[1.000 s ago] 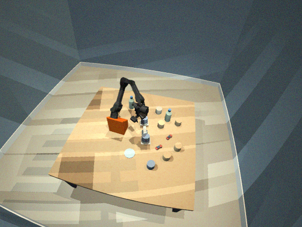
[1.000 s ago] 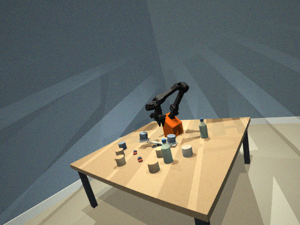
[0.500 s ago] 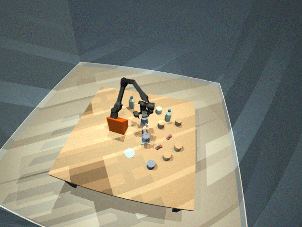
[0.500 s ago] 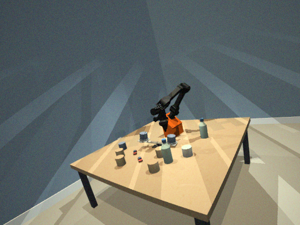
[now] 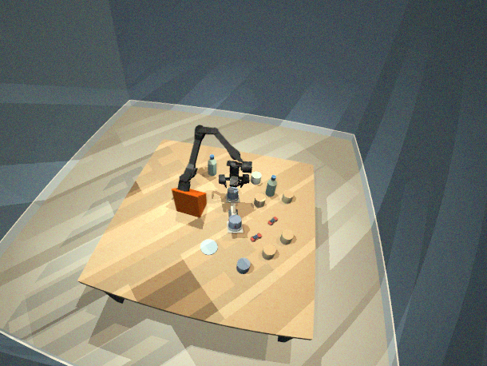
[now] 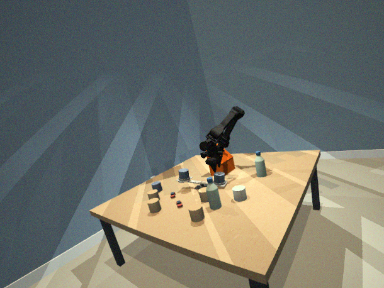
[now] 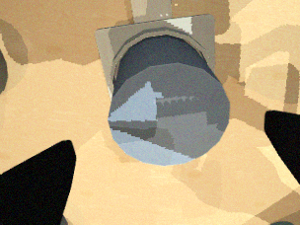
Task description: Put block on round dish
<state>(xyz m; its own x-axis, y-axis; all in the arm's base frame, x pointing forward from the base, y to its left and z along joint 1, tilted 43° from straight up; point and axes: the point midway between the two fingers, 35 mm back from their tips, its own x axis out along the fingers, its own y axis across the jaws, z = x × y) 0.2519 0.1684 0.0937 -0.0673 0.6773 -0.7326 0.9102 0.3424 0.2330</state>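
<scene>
Right now the grey block is 8 cm below my gripper tip. Round my gripper tip: pale cylinder: 22 cm to the left, 8 cm below, 8 cm ahead; pale beam: 12 cm to the right, 8 cm below, 5 cm ahead; pale round dish: 39 cm to the right, 12 cm below.
</scene>
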